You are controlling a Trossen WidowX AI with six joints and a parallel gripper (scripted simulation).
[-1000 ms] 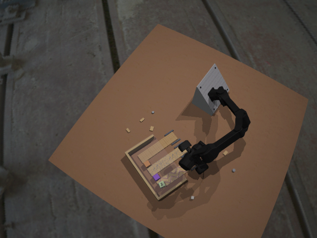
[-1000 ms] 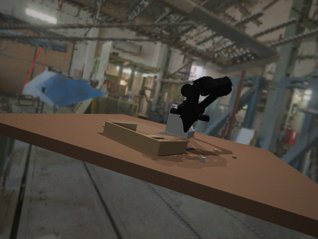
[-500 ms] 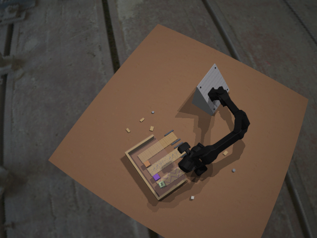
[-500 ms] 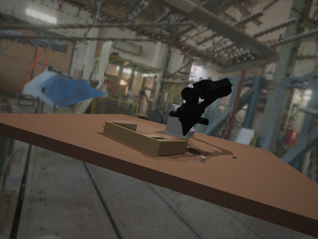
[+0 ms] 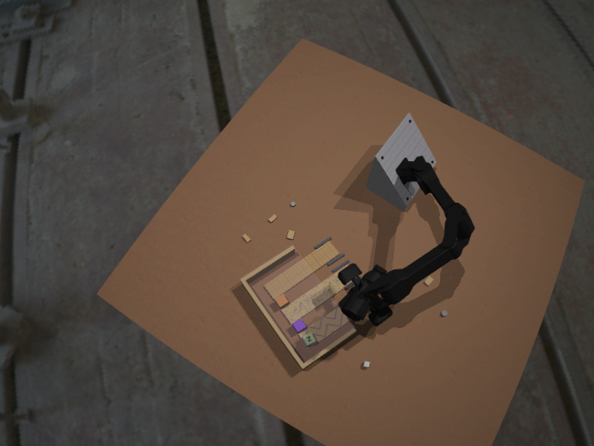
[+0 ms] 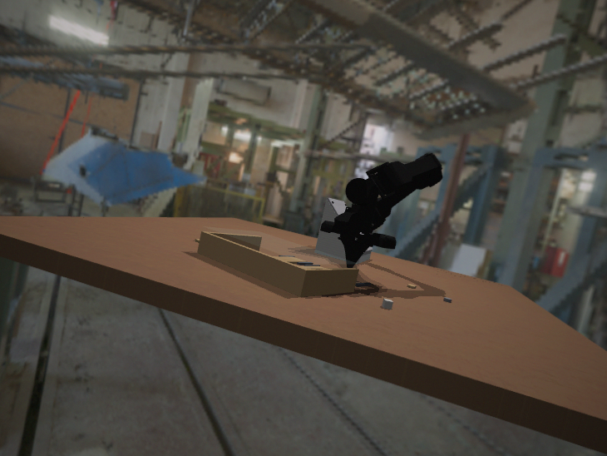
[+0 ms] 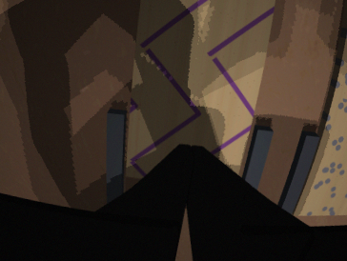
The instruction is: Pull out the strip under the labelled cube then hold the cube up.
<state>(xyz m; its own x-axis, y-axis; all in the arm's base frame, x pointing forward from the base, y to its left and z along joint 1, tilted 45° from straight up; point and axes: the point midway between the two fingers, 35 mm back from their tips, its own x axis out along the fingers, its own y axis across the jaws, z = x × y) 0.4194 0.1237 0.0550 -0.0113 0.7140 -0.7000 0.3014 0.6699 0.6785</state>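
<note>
Right now my gripper tip is 8 cm short of the zigzag strip, 3 cm to the left of it and 3 cm above it. Round my gripper tip: white block: 14 cm ahead, 13 cm to the left, 3 cm below.
</note>
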